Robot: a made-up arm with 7 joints.
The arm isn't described. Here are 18 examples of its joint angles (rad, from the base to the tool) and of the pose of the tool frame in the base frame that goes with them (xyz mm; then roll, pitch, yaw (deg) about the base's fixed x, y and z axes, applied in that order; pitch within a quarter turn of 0, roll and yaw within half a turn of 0).
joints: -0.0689 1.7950 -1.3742 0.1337 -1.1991 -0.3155 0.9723
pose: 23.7 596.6 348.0 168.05 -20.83 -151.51
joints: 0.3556 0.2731 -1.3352 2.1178 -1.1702 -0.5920 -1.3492
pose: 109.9 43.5 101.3 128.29 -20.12 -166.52
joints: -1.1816 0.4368 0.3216 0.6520 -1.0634 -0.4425 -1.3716
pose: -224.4 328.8 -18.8 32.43 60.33 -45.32
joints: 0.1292 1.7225 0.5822 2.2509 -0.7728 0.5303 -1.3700
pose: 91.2 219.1 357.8 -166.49 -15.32 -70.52
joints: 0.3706 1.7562 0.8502 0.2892 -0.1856 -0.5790 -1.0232
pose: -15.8 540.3 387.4 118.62 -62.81 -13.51
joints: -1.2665 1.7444 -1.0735 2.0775 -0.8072 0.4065 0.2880
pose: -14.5 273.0 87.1 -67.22 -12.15 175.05
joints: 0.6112 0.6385 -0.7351 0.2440 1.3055 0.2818 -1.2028
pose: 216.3 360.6 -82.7 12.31 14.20 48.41
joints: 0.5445 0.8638 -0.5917 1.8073 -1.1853 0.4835 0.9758
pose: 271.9 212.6 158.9 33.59 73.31 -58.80
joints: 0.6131 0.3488 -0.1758 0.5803 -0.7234 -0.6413 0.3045
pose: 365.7 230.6 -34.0 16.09 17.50 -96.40
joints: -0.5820 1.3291 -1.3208 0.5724 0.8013 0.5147 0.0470
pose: -70.2 544.2 91.3 -171.31 58.72 -175.52
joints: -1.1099 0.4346 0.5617 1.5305 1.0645 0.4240 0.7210
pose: -62.0 290.0 -75.2 -72.61 -19.00 -10.45
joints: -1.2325 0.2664 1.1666 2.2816 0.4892 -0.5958 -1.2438
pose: -44.6 269.5 118.1 74.11 -63.14 -23.75
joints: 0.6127 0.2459 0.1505 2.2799 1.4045 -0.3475 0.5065
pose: 197.6 137.1 242.6 113.01 -6.98 166.20
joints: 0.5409 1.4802 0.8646 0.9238 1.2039 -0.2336 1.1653
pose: 90.7 502.8 405.7 85.69 -10.64 -106.44
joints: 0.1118 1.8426 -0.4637 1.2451 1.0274 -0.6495 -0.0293
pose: 189.1 448.5 283.4 40.57 0.22 -64.37
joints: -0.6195 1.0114 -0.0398 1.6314 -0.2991 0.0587 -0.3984
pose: 136.5 325.4 23.4 28.53 34.47 -61.18
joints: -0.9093 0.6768 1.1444 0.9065 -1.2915 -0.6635 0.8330
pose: -55.1 476.8 10.8 -88.86 38.90 -124.92
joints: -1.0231 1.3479 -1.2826 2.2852 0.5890 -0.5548 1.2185
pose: -65.0 165.4 143.4 153.03 -67.96 25.44
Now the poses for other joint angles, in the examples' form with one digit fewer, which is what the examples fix.
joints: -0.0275 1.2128 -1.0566 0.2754 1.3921 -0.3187 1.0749
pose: 30 542 11 -44.3 5.9 -51.8
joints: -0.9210 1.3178 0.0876 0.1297 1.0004 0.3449 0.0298
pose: -76 578 137 27.8 43.7 47.6
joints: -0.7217 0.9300 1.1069 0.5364 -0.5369 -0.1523 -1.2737
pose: -48 505 78 95.9 -2.2 36.9
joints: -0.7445 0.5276 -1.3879 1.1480 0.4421 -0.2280 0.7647
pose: -225 120 -81 -115.7 -49.5 -77.1
